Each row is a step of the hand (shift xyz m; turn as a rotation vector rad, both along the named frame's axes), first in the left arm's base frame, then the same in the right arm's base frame.
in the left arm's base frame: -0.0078 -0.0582 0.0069 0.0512 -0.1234 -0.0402
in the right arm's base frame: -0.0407 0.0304 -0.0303 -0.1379 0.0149 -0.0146
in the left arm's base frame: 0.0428 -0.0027 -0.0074 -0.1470 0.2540 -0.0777
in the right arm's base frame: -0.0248 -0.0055 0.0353 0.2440 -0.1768 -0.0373
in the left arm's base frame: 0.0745 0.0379 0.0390 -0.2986 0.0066 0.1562
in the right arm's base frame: 0.0103 0.0200 0.0895 0.2018 0.1383 -0.2319
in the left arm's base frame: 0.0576 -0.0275 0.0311 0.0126 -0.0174 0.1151
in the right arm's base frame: -0.0374 0.0399 0.0453 0.0227 0.1120 0.0257
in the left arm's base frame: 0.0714 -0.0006 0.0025 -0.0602 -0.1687 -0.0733
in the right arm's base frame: -0.0327 0.0028 0.0634 -0.1349 0.0033 -0.1387
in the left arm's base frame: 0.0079 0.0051 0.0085 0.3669 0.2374 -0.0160
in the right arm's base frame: 0.0036 0.0056 0.0108 0.0147 -0.1120 0.4225
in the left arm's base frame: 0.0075 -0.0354 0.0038 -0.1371 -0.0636 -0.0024
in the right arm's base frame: -0.0306 0.0182 -0.0076 0.0116 0.0238 -0.1488
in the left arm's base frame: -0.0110 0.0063 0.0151 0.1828 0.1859 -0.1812
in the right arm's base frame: 0.0158 0.0111 -0.0042 -0.0023 -0.2414 0.2062
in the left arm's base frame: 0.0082 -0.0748 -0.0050 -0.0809 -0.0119 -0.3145
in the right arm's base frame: -0.0658 0.0266 -0.0254 -0.0883 -0.2814 -0.1365
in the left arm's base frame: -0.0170 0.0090 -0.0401 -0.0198 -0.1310 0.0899
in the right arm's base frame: 0.0003 -0.0403 -0.0189 -0.0630 0.1362 -0.0559
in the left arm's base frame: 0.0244 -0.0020 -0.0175 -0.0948 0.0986 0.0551
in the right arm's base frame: -0.0194 -0.0150 0.0174 0.1438 0.0088 -0.0317
